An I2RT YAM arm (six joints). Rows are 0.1 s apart.
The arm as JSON. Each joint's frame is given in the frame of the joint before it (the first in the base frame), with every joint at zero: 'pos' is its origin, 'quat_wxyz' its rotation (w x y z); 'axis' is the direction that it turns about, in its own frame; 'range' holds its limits. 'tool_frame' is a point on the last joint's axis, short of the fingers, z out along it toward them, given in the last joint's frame.
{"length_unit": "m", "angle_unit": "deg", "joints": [
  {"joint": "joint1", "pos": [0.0, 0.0, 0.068], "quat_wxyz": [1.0, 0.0, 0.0, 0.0], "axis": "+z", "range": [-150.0, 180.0]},
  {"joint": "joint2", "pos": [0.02, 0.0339, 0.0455], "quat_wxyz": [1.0, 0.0, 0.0, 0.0], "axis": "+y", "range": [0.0, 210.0]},
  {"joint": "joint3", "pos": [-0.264, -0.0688, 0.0], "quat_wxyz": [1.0, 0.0, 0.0, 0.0], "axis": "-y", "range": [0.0, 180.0]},
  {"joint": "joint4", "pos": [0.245, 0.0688, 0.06], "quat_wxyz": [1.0, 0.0, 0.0, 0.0], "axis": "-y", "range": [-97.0, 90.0]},
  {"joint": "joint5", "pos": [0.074, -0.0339, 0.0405], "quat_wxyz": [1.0, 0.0, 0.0, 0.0], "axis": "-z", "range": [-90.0, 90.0]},
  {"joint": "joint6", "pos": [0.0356, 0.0, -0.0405], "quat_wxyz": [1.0, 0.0, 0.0, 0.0], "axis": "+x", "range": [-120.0, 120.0]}
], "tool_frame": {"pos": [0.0, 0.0, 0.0], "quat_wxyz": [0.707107, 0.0, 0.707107, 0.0]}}
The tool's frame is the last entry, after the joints.
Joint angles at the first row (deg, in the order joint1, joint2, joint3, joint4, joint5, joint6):
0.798 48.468 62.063 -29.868 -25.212 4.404
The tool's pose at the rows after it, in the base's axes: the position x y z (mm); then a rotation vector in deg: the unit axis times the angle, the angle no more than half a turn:
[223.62 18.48 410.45 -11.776 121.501 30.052]
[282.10 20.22 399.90 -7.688 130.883 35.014]
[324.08 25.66 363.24 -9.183 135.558 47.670]
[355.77 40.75 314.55 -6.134 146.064 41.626]
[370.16 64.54 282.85 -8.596 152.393 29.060]
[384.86 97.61 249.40 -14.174 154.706 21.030]
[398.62 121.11 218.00 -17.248 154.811 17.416]
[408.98 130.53 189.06 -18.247 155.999 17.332]
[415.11 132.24 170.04 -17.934 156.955 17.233]
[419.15 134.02 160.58 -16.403 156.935 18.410]
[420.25 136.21 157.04 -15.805 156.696 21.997]
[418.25 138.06 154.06 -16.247 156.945 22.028]
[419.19 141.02 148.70 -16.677 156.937 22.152]
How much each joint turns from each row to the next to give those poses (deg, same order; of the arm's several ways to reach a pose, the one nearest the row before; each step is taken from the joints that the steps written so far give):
0.001 17.004 16.719 -16.588 -0.349 -0.676
0.000 14.099 9.948 -5.268 -1.661 2.491
-0.002 9.026 0.741 1.464 -9.225 0.720
2.973 8.218 -0.023 -0.392 7.432 0.503
4.415 4.917 0.001 0.414 10.710 -1.202
5.027 5.554 0.002 3.605 6.863 -0.896
2.995 5.200 -0.002 4.962 3.300 -0.022
0.830 4.481 0.000 3.257 0.109 0.087
-0.021 2.776 -0.110 1.990 0.000 0.219
0.022 1.465 -0.042 1.835 -0.567 1.268
0.042 0.481 -0.240 1.247 -2.362 1.004
0.307 0.021 -0.636 0.393 0.001 -0.021
0.328 0.788 -0.042 0.830 -0.022 0.022

